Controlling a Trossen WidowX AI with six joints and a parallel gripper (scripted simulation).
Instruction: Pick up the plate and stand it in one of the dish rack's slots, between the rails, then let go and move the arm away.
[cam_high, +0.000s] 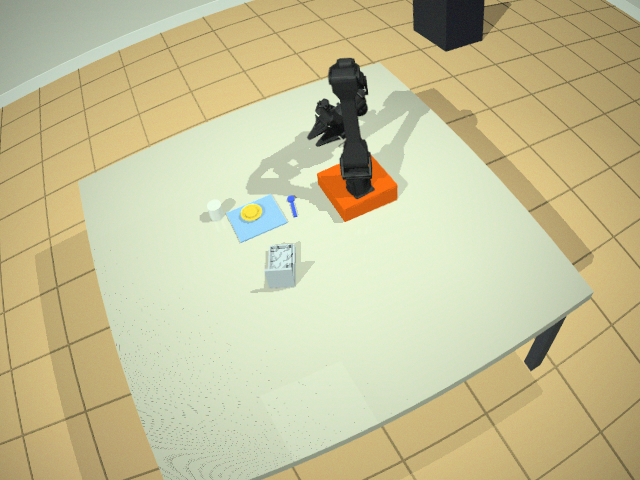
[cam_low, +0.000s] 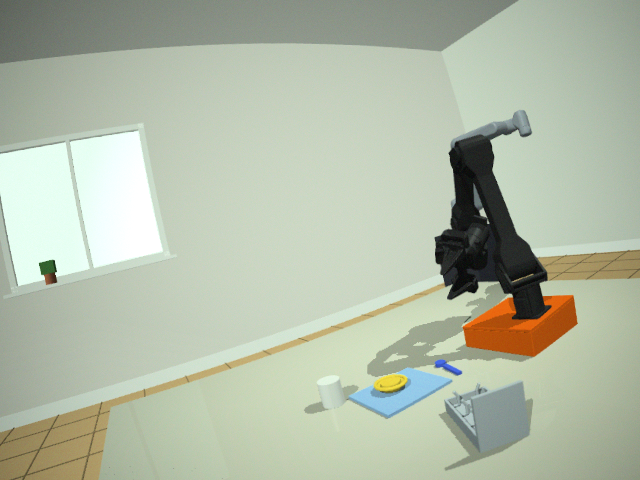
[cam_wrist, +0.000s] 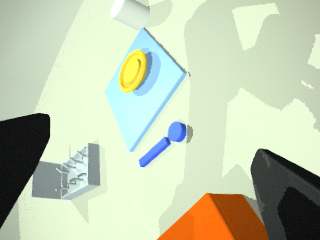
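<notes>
Right now the yellow plate is 250 mm ahead of my gripper tip, 50 mm to the left of it and 120 mm below it. The rest, counted from my gripper tip: white cup (340 mm ahead, 20 mm to the right, 110 mm below); then light blue mat (240 mm ahead, 60 mm to the left, 130 mm below); then blue spoon (130 mm ahead, 80 mm to the left, 130 mm below).
</notes>
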